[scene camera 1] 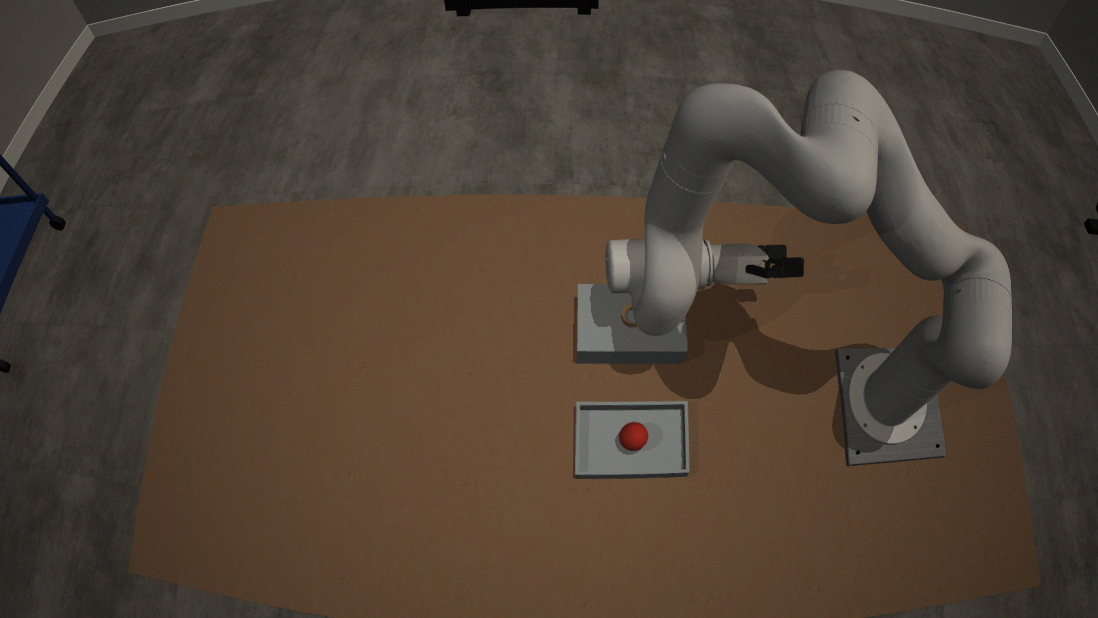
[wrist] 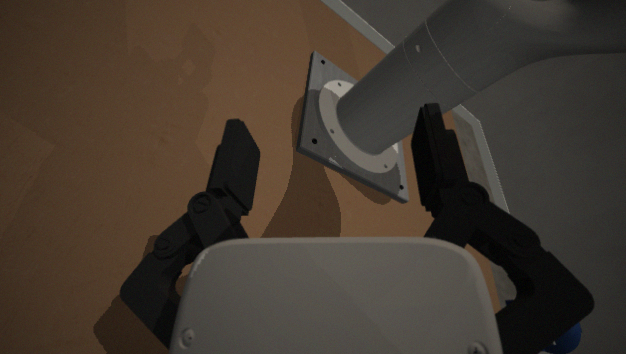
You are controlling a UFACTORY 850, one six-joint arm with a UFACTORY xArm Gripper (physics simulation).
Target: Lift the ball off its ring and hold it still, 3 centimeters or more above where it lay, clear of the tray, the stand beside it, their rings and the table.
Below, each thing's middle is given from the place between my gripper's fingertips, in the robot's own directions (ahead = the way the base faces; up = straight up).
Labels:
Now: the grey stand [scene camera 1: 607,333] 270 mm ahead of my hand, 60 mm to the left of it and 160 mm below it. Also, from my hand: grey tray [scene camera 1: 599,454]: 250 mm ahead, 270 mm to the left, 180 mm below.

